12 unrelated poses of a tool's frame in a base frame.
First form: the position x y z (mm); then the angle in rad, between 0 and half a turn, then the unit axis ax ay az.
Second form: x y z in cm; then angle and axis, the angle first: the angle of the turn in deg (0 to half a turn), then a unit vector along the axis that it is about. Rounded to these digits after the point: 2 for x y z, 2 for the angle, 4 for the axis.
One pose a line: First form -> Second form
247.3 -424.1 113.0 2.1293 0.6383 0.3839 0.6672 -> 24.73 -42.41 11.30 122.00 0.6383 0.3839 0.6672
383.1 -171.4 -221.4 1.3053 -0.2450 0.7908 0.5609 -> 38.31 -17.14 -22.14 74.79 -0.2450 0.7908 0.5609
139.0 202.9 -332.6 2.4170 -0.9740 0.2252 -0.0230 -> 13.90 20.29 -33.26 138.48 -0.9740 0.2252 -0.0230
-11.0 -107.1 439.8 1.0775 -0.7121 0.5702 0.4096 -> -1.10 -10.71 43.98 61.74 -0.7121 0.5702 0.4096
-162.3 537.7 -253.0 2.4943 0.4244 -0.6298 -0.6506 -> -16.23 53.77 -25.30 142.91 0.4244 -0.6298 -0.6506
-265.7 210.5 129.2 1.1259 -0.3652 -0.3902 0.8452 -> -26.57 21.05 12.92 64.51 -0.3652 -0.3902 0.8452
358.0 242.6 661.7 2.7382 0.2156 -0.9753 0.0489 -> 35.80 24.26 66.17 156.89 0.2156 -0.9753 0.0489
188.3 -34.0 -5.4 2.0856 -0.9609 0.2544 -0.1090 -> 18.83 -3.40 -0.54 119.50 -0.9609 0.2544 -0.1090
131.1 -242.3 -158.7 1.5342 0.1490 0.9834 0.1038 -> 13.11 -24.23 -15.87 87.90 0.1490 0.9834 0.1038
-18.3 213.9 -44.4 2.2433 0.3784 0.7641 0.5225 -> -1.83 21.39 -4.44 128.53 0.3784 0.7641 0.5225
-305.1 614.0 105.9 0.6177 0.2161 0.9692 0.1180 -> -30.51 61.40 10.59 35.39 0.2161 0.9692 0.1180
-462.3 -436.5 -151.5 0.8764 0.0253 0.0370 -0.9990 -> -46.23 -43.65 -15.15 50.21 0.0253 0.0370 -0.9990
